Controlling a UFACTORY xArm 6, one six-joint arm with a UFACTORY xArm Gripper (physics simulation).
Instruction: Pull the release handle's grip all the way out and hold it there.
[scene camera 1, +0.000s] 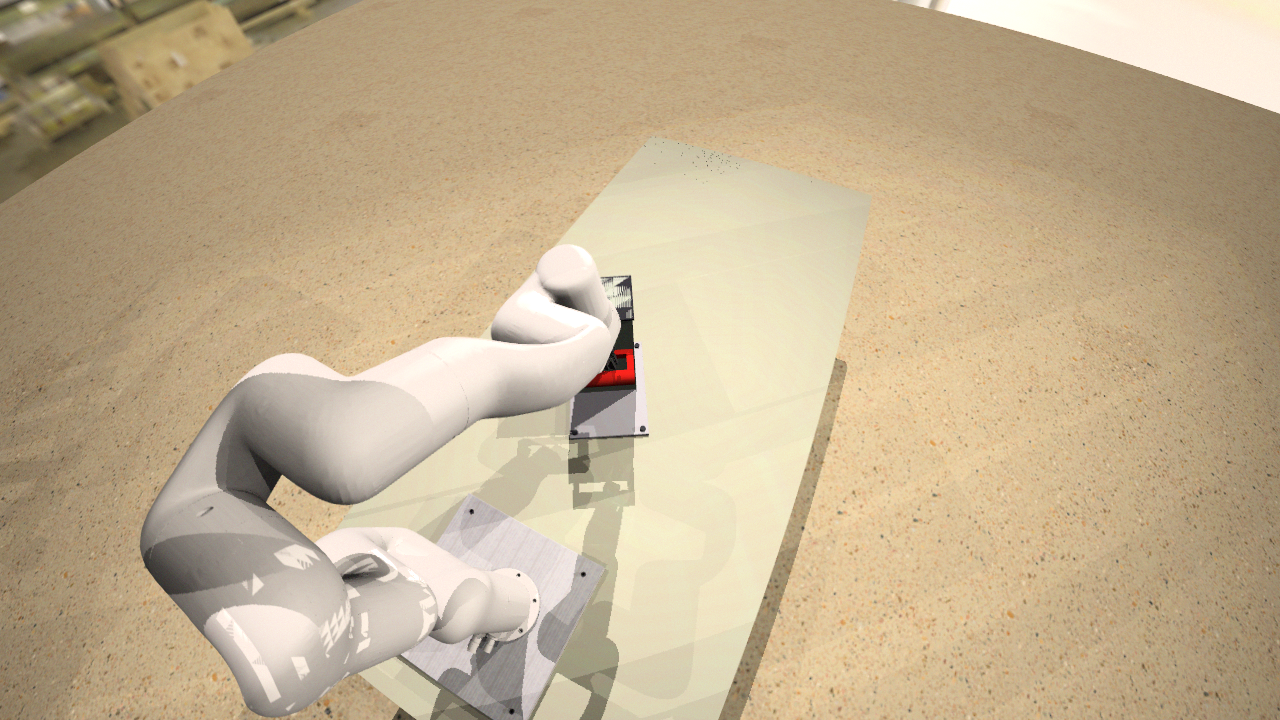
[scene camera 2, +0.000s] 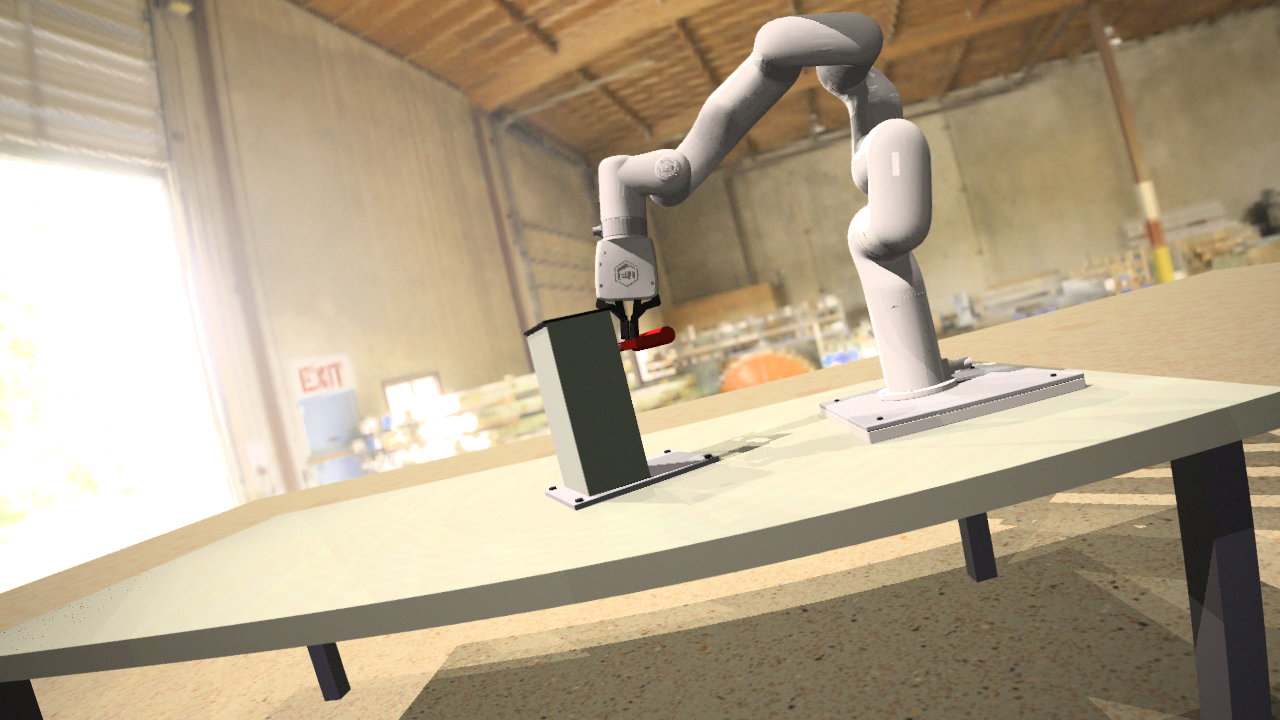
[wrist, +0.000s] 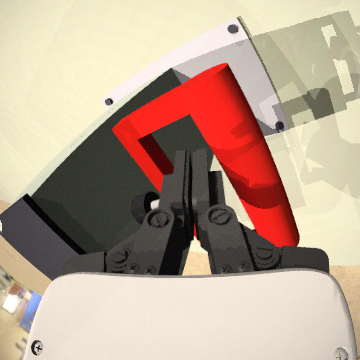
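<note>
The release handle's red grip (scene camera 1: 626, 377) (scene camera 2: 657, 338) (wrist: 220, 110) is a loop with a thick outer bar. It sticks out near the top of a dark grey-green post (scene camera 1: 624, 334) (scene camera 2: 592, 402) (wrist: 75, 190). In the wrist view a short stretch of pale rod (wrist: 155, 204) shows between the post's black collar (wrist: 141, 204) and the grip. My gripper (scene camera 2: 630, 334) (wrist: 193, 169) is shut and empty. Its fingers reach down into the loop's opening, between the inner bar and the thick outer bar. Whether they touch either bar is unclear. In scene camera 1 my arm hides part of the grip.
The post stands on a pale bolted plate (scene camera 1: 606, 410) (scene camera 2: 677, 464) (wrist: 192, 57) on the long table (scene camera 1: 742, 295) (scene camera 2: 402, 555). My arm's metal base plate (scene camera 1: 563, 586) (scene camera 2: 984, 400) is on the same table, on the side that the grip faces. The post's dark cap rises beside my gripper.
</note>
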